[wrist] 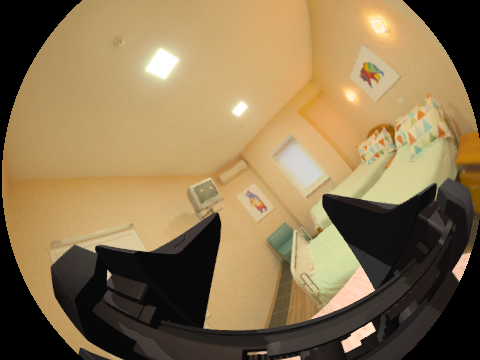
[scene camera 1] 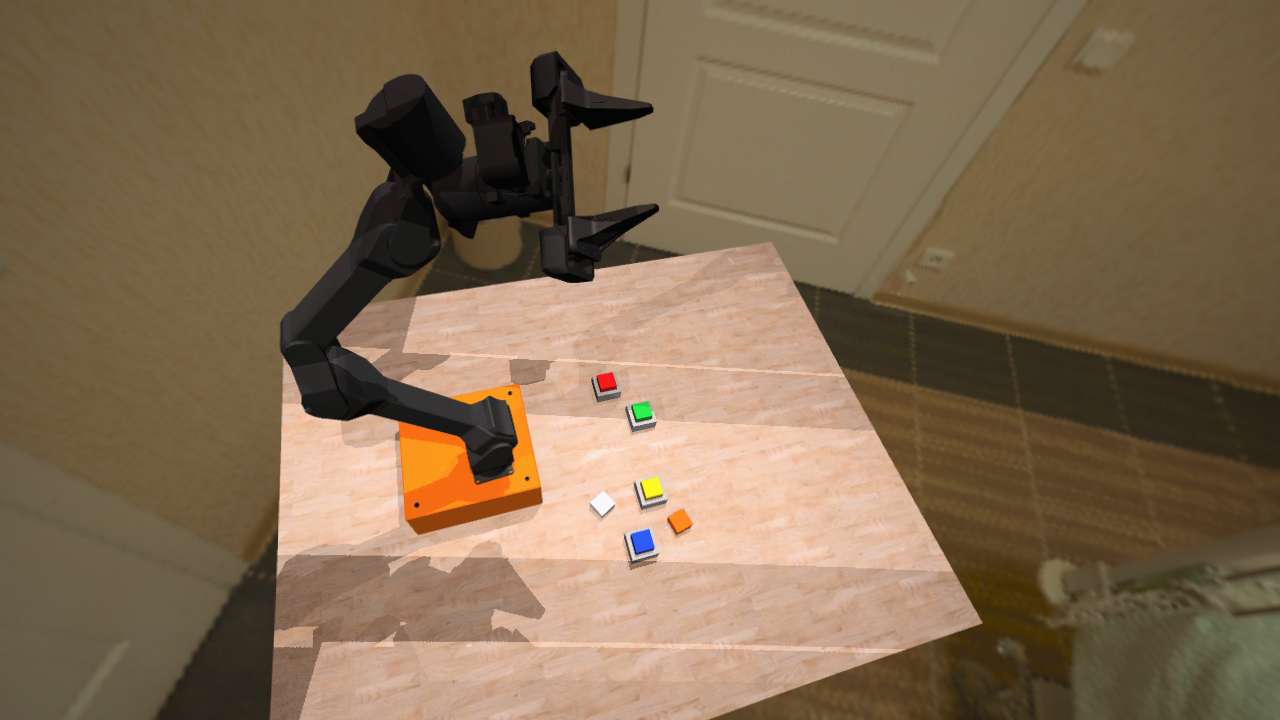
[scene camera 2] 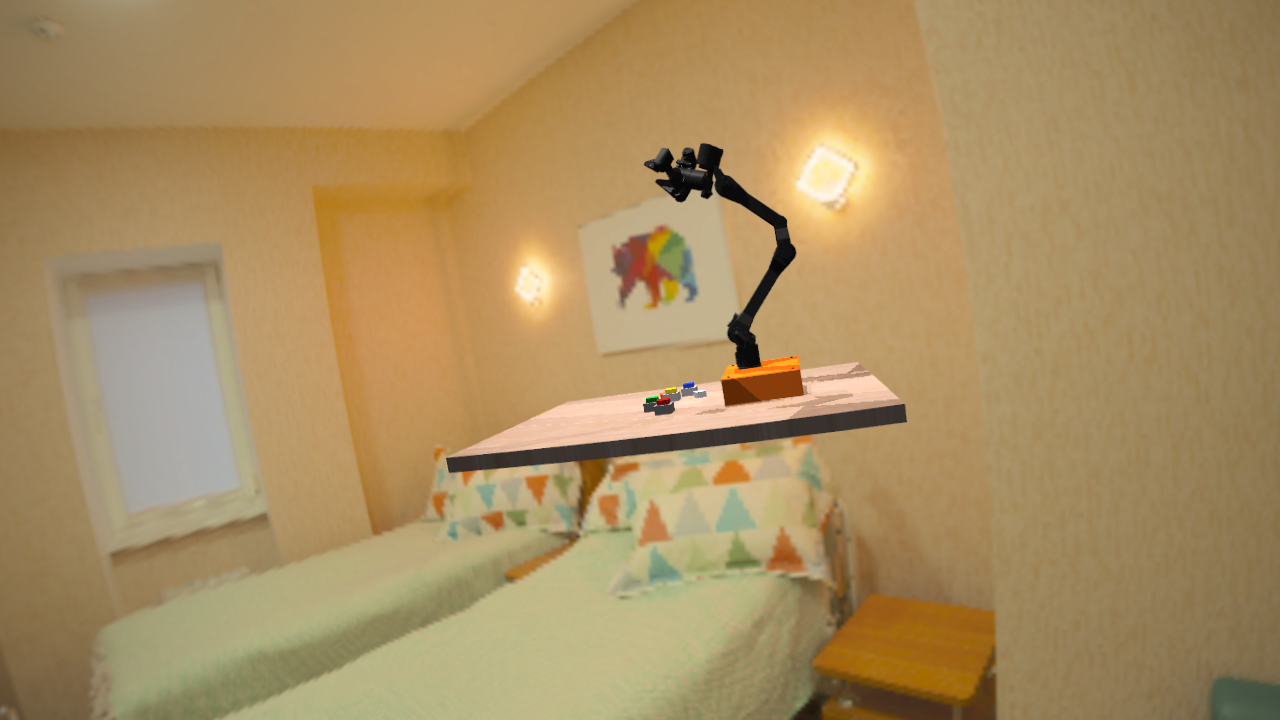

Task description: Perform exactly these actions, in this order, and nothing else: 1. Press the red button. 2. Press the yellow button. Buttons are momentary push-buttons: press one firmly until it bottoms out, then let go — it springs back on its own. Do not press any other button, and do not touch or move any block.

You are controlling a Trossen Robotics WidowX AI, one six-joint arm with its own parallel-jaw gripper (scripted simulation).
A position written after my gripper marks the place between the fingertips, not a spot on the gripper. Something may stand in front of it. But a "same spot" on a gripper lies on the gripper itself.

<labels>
my gripper: wrist; scene camera 1 655, 157; scene camera 2
same spot on my gripper: (scene camera 2: 665, 184) = (wrist: 355, 234)
</labels>
